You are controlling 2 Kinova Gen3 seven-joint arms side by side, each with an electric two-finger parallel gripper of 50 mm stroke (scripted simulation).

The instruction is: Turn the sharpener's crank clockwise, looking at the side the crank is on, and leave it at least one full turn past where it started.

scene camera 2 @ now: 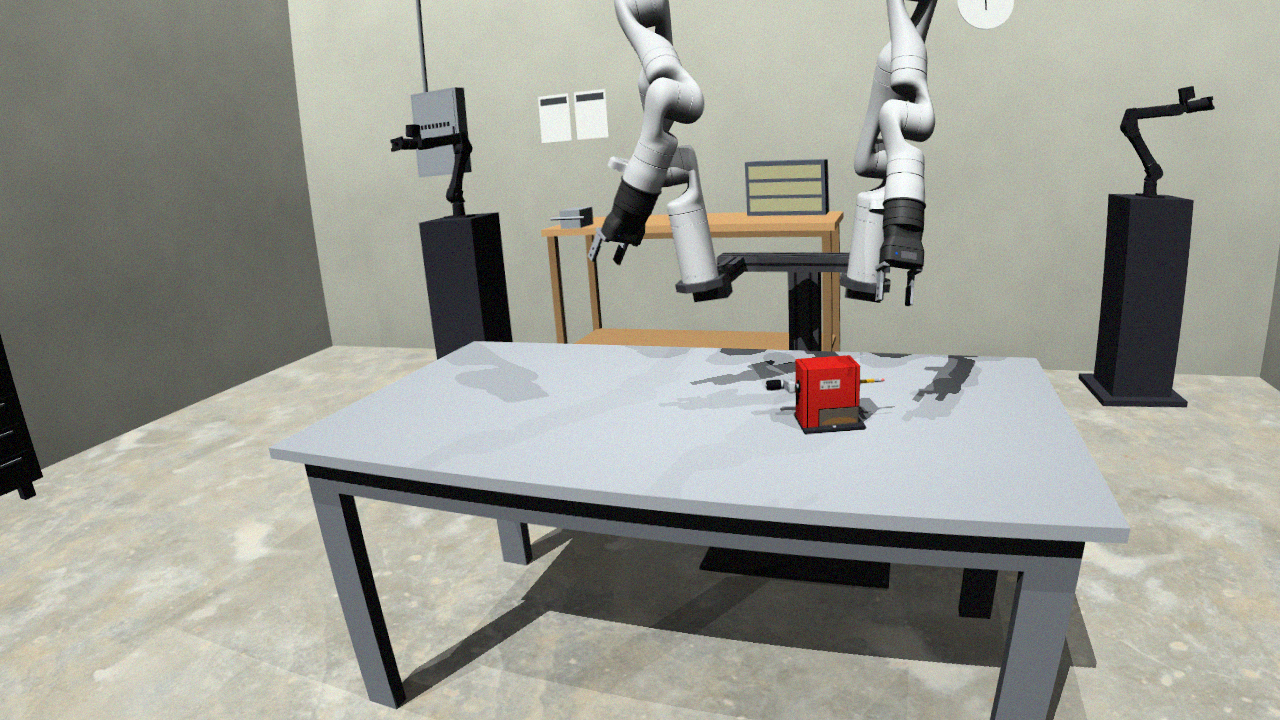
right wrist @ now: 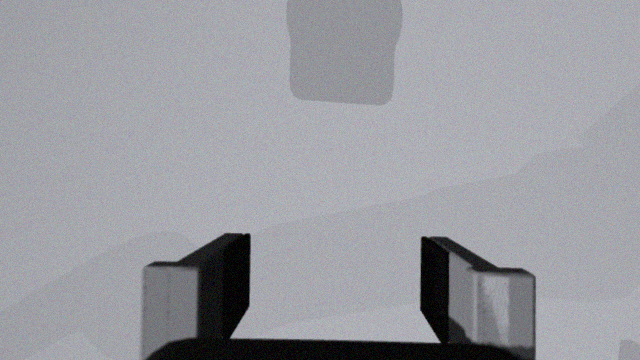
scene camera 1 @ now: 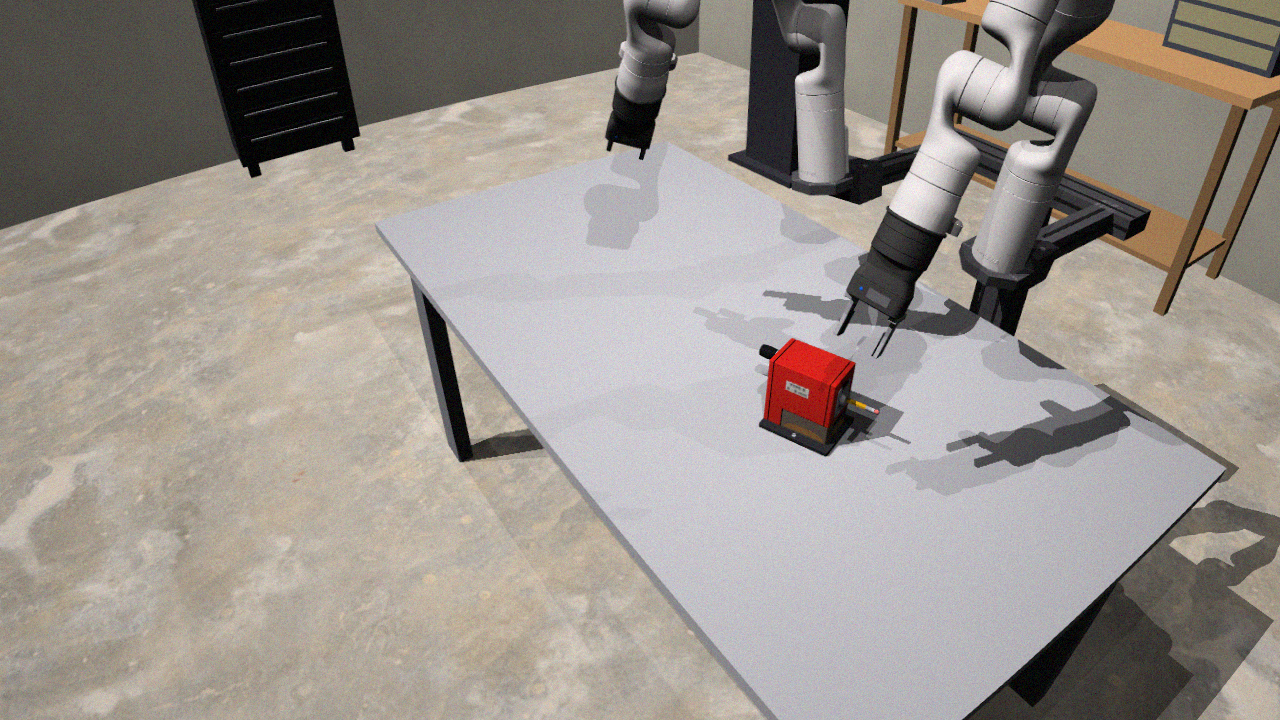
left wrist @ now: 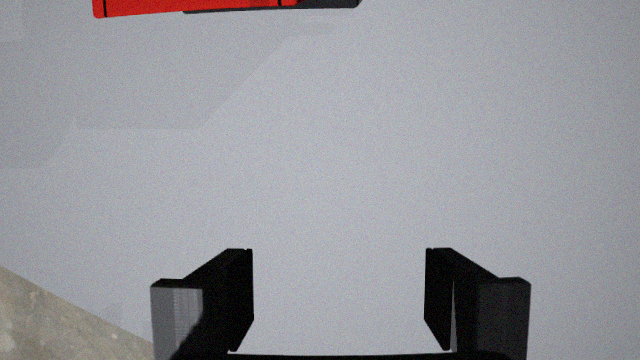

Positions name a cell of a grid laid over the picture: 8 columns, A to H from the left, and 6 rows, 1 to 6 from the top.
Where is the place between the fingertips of my left gripper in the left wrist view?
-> E5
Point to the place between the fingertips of my right gripper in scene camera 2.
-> D3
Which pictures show my left gripper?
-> Scene camera 2, scene camera 1 and the left wrist view only.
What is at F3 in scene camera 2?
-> My left gripper.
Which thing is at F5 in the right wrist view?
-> My right gripper.
